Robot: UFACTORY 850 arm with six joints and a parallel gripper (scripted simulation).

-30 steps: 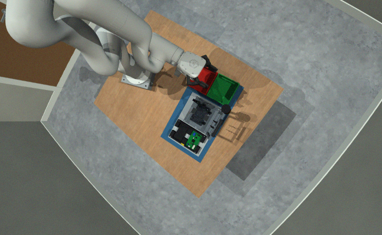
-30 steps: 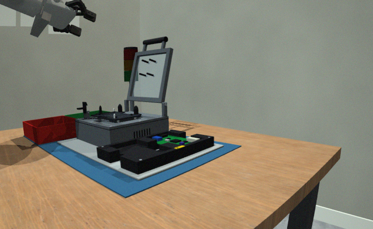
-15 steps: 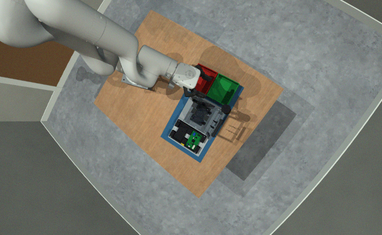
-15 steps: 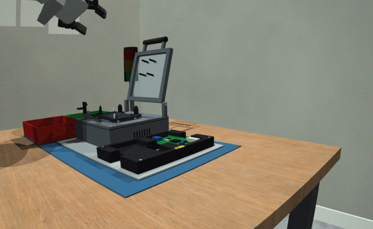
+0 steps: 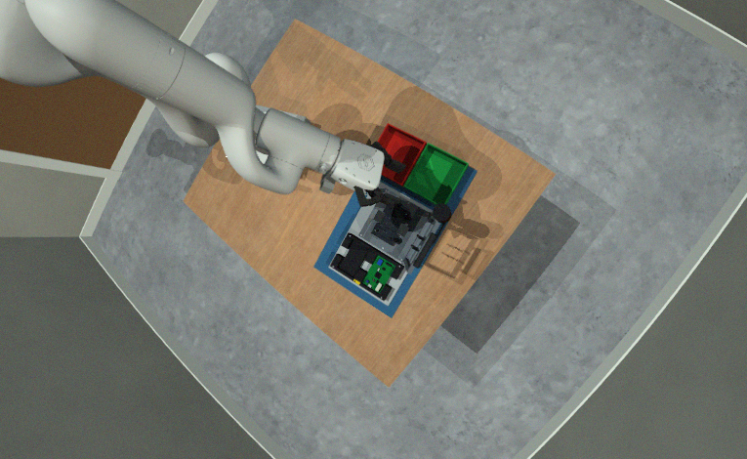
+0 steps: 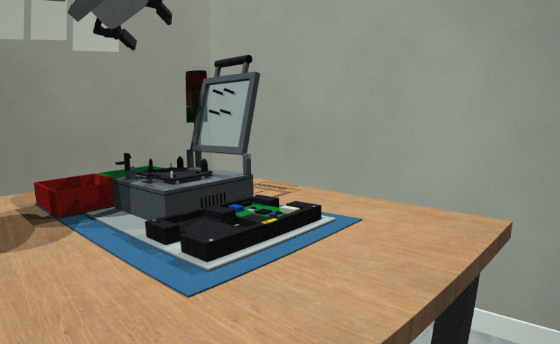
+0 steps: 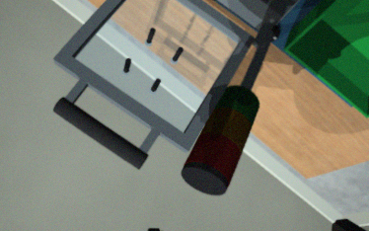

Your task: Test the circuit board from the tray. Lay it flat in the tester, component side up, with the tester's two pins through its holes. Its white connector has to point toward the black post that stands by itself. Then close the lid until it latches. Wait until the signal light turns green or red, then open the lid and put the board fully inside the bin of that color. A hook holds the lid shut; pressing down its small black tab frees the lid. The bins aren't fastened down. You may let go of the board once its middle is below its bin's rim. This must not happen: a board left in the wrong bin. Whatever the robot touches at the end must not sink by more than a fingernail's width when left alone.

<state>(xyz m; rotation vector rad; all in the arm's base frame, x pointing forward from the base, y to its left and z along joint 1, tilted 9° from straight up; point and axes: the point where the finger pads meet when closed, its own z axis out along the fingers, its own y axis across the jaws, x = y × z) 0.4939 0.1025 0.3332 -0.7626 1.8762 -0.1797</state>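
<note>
Right now my hand is 50 mm short of the green circuit board, 270 mm to the left of it and 320 mm above it. Round my hand: black hook: 80 mm behind, 60 mm to the right, 250 mm below; see-through lid: 110 mm ahead, 90 mm to the right, 150 mm below; green bin: 10 mm ahead, 100 mm to the left, 320 mm below.
</note>
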